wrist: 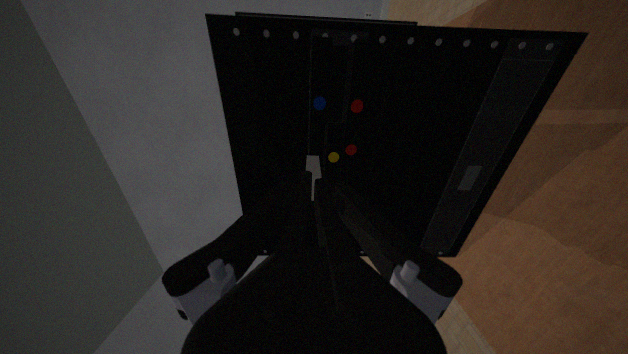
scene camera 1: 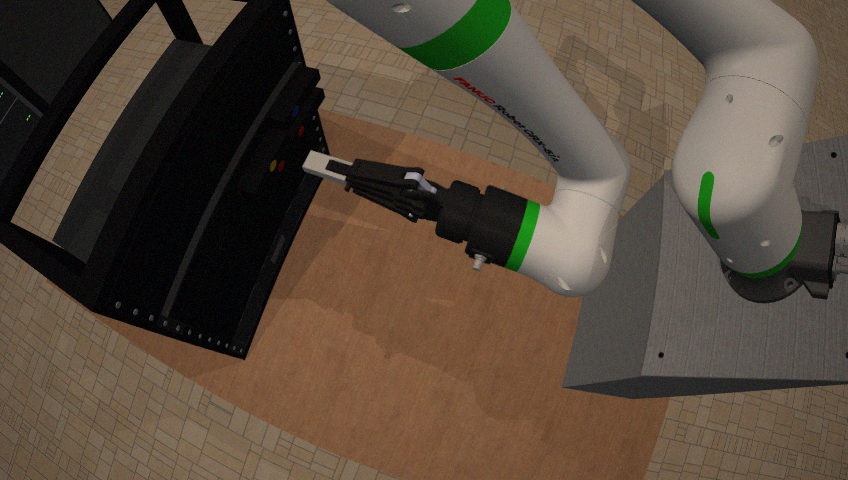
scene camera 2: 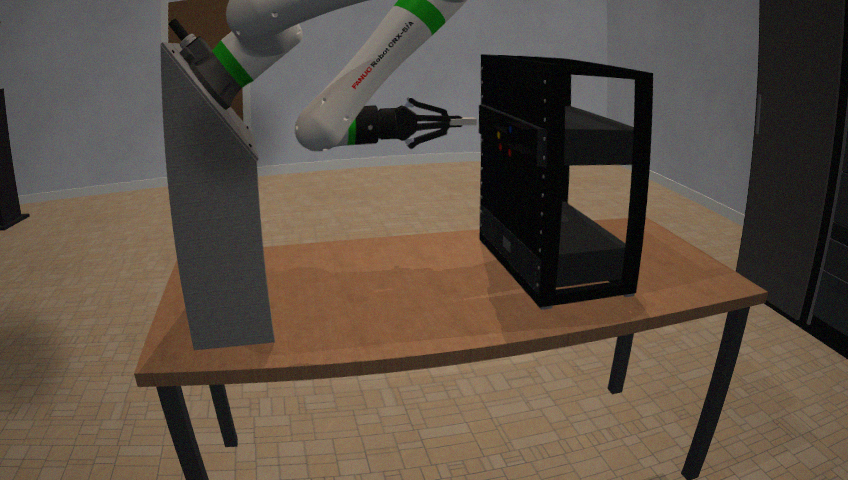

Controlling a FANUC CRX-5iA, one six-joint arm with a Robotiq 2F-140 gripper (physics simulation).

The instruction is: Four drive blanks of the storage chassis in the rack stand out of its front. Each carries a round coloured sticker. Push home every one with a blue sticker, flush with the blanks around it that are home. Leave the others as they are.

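Observation:
The dark storage chassis sits in the upper part of the black rack [scene camera 1: 226, 309] [scene camera 2: 644, 178] [wrist: 400, 210]. Its front shows one blue sticker [scene camera 1: 295, 111] [scene camera 2: 509, 129] [wrist: 319, 103], one yellow sticker [scene camera 1: 273, 165] [scene camera 2: 498, 135] [wrist: 333, 157] and two red stickers, an upper one in the wrist view [wrist: 357, 106] and a lower one [wrist: 351, 150]. The blanks' edges are too dark to make out well. My gripper [scene camera 1: 308, 162] [scene camera 2: 474, 121] [wrist: 312, 165] is shut and empty, its pale fingertips together. It points at the chassis front, apparently short of it, beside the yellow sticker in the wrist view.
The rack stands on a brown table [scene camera 1: 416, 368] [scene camera 2: 368, 309] [wrist: 575, 200]. A grey pedestal [scene camera 1: 618, 297] [scene camera 2: 220, 237] carries the arm at the table's other end. A darker unit with a small light label [scene camera 2: 506, 242] [wrist: 470, 178] sits low in the rack.

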